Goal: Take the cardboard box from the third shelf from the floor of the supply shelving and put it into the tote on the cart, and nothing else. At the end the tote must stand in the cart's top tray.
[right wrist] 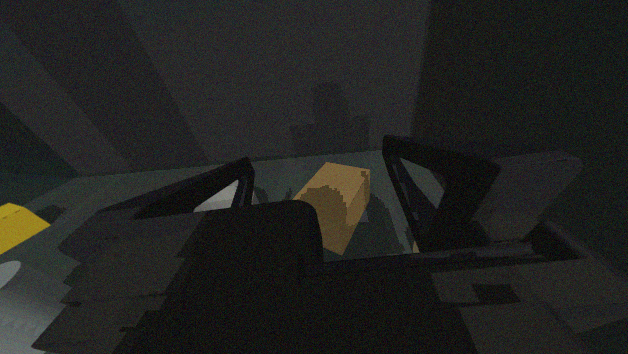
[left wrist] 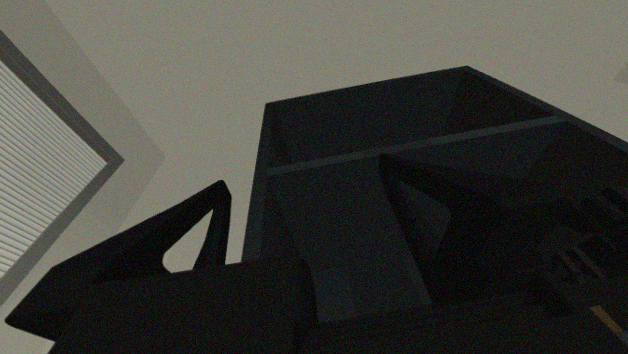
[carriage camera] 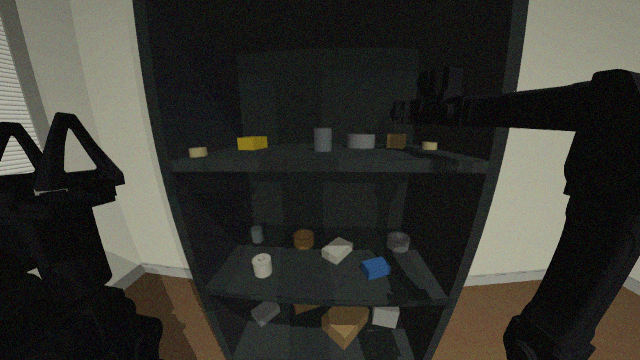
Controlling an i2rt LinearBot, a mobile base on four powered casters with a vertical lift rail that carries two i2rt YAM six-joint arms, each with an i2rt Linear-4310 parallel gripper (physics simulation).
Path:
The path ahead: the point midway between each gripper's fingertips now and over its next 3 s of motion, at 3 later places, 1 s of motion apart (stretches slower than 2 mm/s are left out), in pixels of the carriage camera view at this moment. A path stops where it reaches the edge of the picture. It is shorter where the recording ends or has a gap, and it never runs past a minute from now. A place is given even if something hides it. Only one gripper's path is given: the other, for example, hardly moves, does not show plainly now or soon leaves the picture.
The left gripper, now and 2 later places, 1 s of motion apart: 36,118; 51,161; 47,151

